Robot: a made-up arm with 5 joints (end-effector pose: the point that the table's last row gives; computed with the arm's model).
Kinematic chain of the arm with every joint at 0, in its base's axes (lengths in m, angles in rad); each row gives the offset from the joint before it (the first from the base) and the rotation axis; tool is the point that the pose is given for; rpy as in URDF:
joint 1: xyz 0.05 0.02 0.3 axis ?
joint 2: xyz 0.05 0 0.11 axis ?
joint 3: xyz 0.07 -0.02 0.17 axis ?
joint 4: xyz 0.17 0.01 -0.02 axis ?
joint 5: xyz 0.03 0 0 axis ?
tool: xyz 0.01 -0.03 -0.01 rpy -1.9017 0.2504 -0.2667
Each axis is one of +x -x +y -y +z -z.
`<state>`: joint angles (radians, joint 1 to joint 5).
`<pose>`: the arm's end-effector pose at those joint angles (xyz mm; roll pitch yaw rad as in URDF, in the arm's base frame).
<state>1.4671 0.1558 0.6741 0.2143 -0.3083</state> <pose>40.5 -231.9 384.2 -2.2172 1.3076 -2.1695</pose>
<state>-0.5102 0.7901 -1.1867 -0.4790 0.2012</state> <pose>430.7 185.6 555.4 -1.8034 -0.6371 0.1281</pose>
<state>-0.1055 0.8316 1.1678 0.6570 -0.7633</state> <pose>137.7 4.4 332.6 2.0410 0.1216 -3.0228</pose>
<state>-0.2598 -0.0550 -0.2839 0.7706 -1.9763</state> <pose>340.9 108.7 583.1 0.2944 0.5414 0.6531</pose>
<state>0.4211 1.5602 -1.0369 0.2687 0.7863</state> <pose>395.9 -176.9 221.0 -2.9975 0.7224 -0.9152</pose>
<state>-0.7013 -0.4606 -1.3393 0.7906 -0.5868</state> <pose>115.2 36.5 784.1 -1.2099 -0.6509 0.6064</pose>
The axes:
joint 1: -z
joint 2: +y
joint 3: +y
joint 4: +y
joint 5: -x

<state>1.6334 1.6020 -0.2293 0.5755 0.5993</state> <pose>-4.4 -201.9 123.7 1.3235 1.0093 2.2270</pose>
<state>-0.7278 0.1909 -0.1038 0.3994 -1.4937</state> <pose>305.1 244.2 483.1 -0.1897 0.7462 1.0427</pose>
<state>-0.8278 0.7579 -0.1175 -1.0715 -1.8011</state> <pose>308.8 311.4 360.0 -0.1675 -0.2178 1.1396</pose>
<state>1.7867 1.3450 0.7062 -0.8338 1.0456</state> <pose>-19.0 -137.4 208.0 2.7425 1.0035 -2.4776</pose>
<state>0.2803 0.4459 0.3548 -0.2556 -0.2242</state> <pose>343.6 -103.0 362.5 -1.8322 0.8326 -0.5725</pose>
